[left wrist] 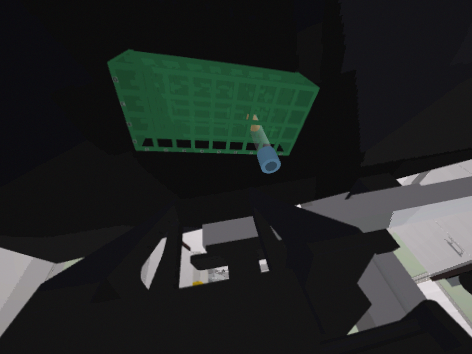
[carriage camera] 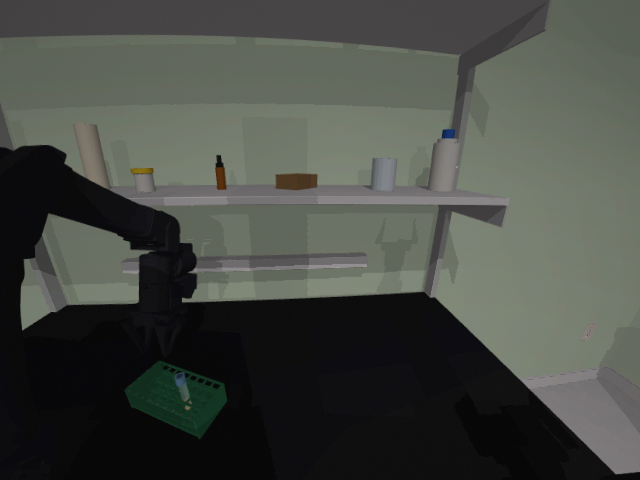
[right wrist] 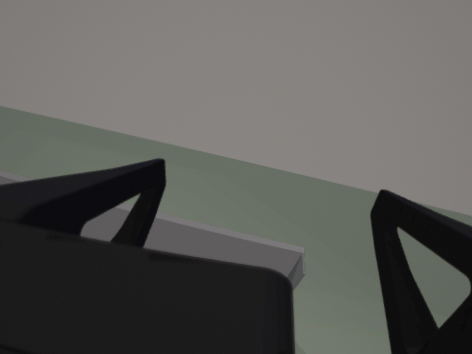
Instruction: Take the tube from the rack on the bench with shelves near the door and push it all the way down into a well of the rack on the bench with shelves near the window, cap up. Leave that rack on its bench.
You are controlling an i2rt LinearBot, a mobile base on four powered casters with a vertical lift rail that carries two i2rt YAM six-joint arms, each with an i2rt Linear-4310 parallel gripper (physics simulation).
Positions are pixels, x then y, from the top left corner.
Labels:
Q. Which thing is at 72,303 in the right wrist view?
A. The right gripper.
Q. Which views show the green tube rack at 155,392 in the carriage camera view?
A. The left wrist view and the carriage camera view only.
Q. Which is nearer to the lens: the green tube rack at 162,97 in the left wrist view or the clear tube with blue cap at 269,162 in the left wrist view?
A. The clear tube with blue cap.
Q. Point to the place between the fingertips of the left gripper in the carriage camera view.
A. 156,353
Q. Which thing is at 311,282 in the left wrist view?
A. The left gripper.

